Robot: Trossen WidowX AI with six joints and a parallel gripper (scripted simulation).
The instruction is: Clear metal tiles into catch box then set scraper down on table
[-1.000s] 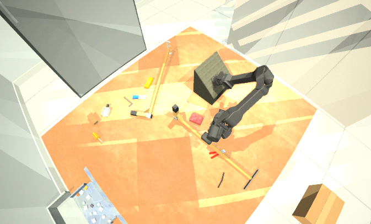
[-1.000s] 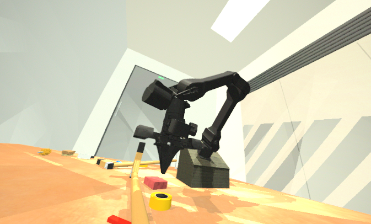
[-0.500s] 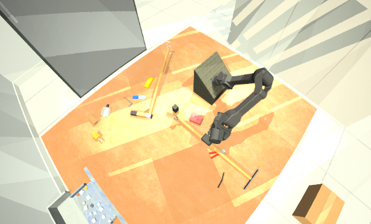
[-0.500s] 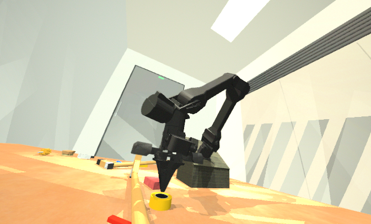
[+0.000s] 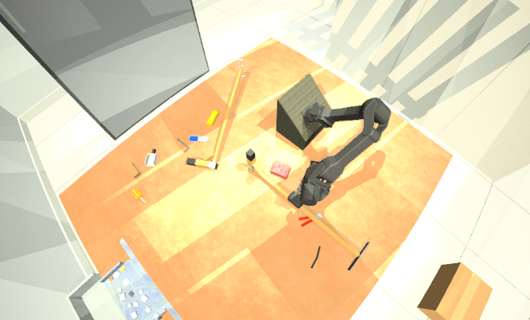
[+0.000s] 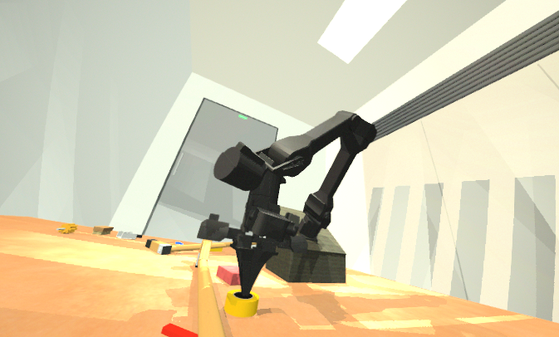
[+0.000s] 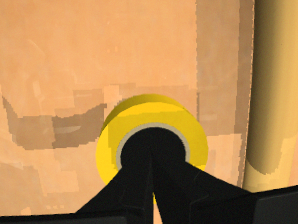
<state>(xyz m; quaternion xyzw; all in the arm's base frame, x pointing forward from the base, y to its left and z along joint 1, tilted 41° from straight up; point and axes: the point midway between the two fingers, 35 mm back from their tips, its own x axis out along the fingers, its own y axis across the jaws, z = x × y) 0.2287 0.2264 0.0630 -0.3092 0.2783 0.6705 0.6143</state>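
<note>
The yellow tape roll lies 10 mm below my gripper tip. Also, from my gripper tip: red clip: 50 mm ahead, 90 mm to the left, 10 mm below; red block: 150 mm to the right, 10 mm below; long scraper: 60 mm ahead, 30 mm to the left, 50 mm above.
</note>
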